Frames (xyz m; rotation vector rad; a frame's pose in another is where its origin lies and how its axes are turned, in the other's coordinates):
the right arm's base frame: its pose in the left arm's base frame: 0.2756 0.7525 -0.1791 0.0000 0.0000 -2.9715
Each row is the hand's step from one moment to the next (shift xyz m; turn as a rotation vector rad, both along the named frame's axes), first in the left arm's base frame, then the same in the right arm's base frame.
Working: the left arm's base frame: its pose in the right arm's base frame: 0.3990 0.6950 0.1791 0.0000 0.0000 2.9715

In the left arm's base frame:
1: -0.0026 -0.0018 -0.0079 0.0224 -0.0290 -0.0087
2: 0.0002 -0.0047 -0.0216 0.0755 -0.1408 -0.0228
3: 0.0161 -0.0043 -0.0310 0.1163 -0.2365 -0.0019
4: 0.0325 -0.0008 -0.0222 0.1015 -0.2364 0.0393
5: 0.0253 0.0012 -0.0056 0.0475 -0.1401 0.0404
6: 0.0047 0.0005 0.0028 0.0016 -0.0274 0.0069
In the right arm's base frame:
1: 0.0029 0.0013 -0.0079 -0.0172 0.0324 -0.0087
2: 0.0006 0.0047 -0.0216 -0.0506 0.1515 -0.0228
3: -0.0151 0.0070 -0.0310 -0.0746 0.2528 -0.0019
4: -0.0319 0.0063 -0.0222 -0.0600 0.2502 0.0393
5: -0.0251 0.0031 -0.0056 -0.0231 0.1461 0.0404
6: -0.0047 0.0003 0.0028 0.0031 0.0273 0.0069

